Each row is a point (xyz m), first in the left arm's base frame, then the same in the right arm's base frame.
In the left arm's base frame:
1: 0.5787 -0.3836 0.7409
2: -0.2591 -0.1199 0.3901
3: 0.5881 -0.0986 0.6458
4: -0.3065 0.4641 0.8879
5: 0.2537 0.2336 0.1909
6: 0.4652 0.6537 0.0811
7: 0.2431 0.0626 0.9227
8: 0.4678 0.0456 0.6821
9: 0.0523 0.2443 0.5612
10: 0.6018 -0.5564 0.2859
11: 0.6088 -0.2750 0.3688
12: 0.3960 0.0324 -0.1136
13: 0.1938 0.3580 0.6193
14: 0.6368 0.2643 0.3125
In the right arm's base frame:
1: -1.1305 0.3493 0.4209
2: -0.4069 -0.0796 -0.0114
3: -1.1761 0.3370 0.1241
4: -0.8757 -0.6067 -0.3173
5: -0.7722 0.3080 -0.3908
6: -0.9993 0.4078 -0.8053
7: -1.1534 -0.1317 0.0848
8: -1.1613 0.1881 0.0050
9: -0.8580 -0.0789 -0.2469
10: -0.8104 0.7138 0.3761
11: -0.9618 0.5839 0.1609
12: -0.6195 0.6649 -0.3379
13: -1.0333 -0.0509 -0.3162
14: -1.1308 0.4865 -0.3458

